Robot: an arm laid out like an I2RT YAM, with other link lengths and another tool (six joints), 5 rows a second.
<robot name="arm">
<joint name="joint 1" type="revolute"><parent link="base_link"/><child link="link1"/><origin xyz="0 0 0.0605" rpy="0 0 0"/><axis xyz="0 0 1"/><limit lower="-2.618" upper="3.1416"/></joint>
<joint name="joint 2" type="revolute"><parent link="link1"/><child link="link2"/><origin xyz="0.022 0.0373 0.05" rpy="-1.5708 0 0"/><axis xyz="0 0 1"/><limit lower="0" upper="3.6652"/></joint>
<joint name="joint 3" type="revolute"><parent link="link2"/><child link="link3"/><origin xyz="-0.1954 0 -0.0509" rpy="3.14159 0 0"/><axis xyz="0 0 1"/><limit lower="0" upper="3.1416"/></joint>
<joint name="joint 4" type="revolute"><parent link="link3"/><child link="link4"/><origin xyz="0.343 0.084 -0.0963" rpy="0 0 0"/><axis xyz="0 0 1"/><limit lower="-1.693" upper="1.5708"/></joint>
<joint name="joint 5" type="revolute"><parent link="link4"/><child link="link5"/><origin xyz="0.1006 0.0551 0.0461" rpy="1.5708 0 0"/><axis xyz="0 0 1"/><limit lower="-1.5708" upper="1.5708"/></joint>
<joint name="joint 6" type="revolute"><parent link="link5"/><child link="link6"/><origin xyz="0.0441 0 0.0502" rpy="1.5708 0 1.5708"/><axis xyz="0 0 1"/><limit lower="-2.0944" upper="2.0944"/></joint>
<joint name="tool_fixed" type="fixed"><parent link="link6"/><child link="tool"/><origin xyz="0.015 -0.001 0.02" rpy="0.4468 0 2.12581"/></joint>
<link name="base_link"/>
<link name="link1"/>
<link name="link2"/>
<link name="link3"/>
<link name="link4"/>
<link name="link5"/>
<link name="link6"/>
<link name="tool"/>
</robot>
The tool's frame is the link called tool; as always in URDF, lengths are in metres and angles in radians.
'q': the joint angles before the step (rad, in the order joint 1, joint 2, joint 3, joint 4, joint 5, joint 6). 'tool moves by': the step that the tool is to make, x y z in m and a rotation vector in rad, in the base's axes. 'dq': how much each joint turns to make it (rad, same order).
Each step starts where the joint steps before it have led.
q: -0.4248, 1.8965, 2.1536, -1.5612, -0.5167, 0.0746
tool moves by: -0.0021, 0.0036, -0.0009, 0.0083, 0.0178, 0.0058
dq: 0.0054, 0.0001, 0.0002, -0.0198, -0.0004, -0.0003
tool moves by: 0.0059, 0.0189, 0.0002, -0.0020, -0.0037, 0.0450
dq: 0.0449, -0.0001, -0.0001, 0.0040, 0.0004, -0.0003
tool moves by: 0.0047, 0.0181, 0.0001, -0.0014, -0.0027, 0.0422
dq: 0.0423, -0.0001, -0.0002, 0.0031, 0.0004, 0.0000
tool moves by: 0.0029, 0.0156, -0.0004, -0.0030, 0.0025, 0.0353
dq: 0.0362, 0.0000, -0.0009, -0.0006, 0.0037, 0.0000
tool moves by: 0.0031, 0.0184, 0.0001, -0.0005, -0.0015, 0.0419
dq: 0.0421, 0.0004, 0.0005, 0.0015, 0.0001, 0.0002
